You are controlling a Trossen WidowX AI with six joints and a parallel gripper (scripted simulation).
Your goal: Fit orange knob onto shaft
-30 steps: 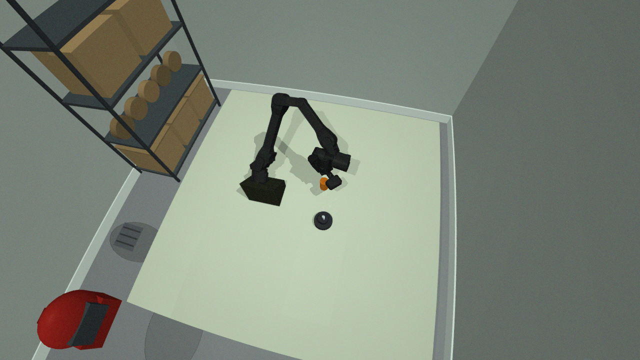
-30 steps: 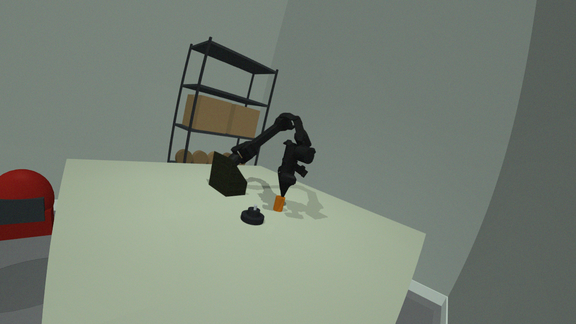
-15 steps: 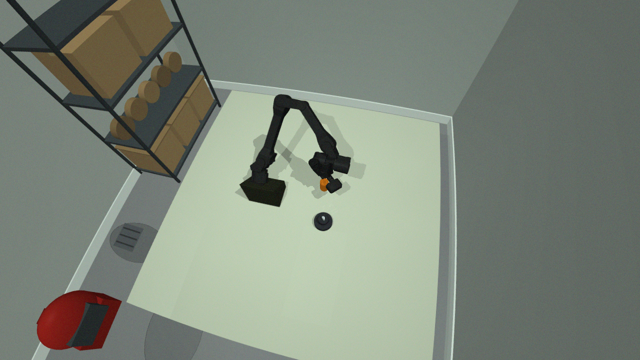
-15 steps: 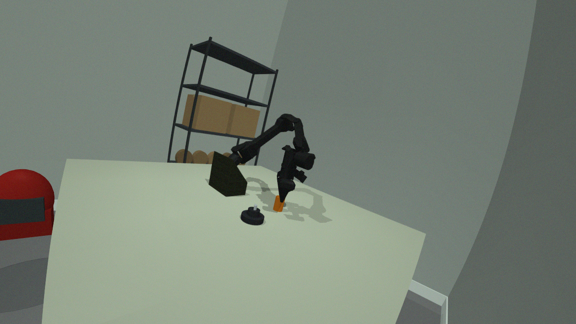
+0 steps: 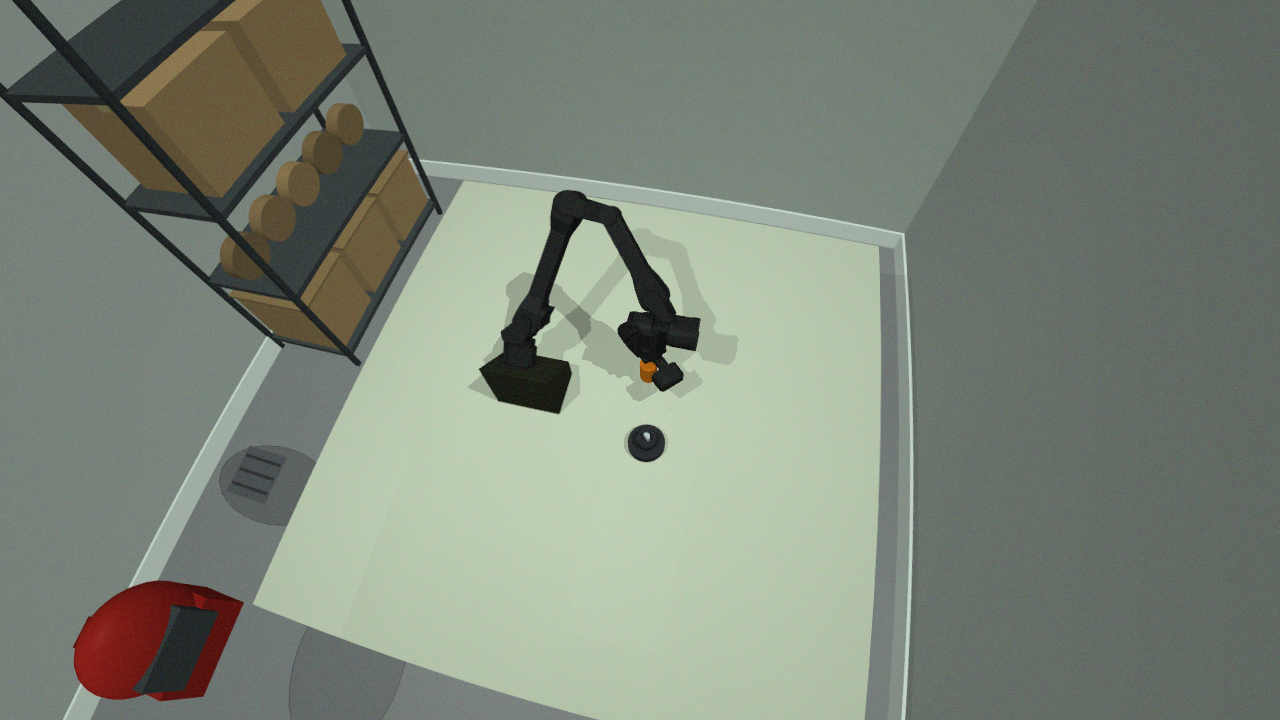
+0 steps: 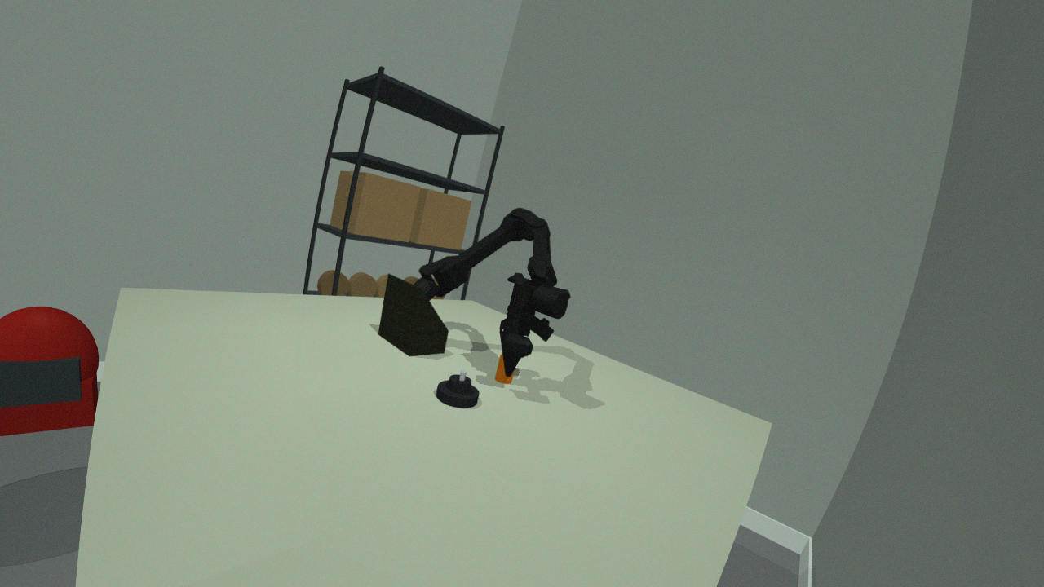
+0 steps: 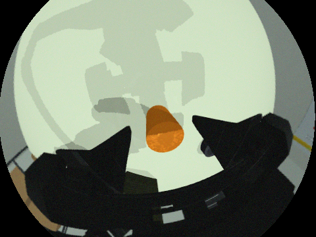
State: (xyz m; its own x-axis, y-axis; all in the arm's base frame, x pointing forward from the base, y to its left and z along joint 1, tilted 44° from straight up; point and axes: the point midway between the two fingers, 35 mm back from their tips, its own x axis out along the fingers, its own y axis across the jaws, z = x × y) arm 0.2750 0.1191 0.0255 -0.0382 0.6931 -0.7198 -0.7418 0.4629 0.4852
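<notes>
Right now my gripper tip is 1 cm below the orange knob. The rest, counted from my gripper tip: round black pedestal: 4 cm ahead, 17 cm to the right.
</notes>
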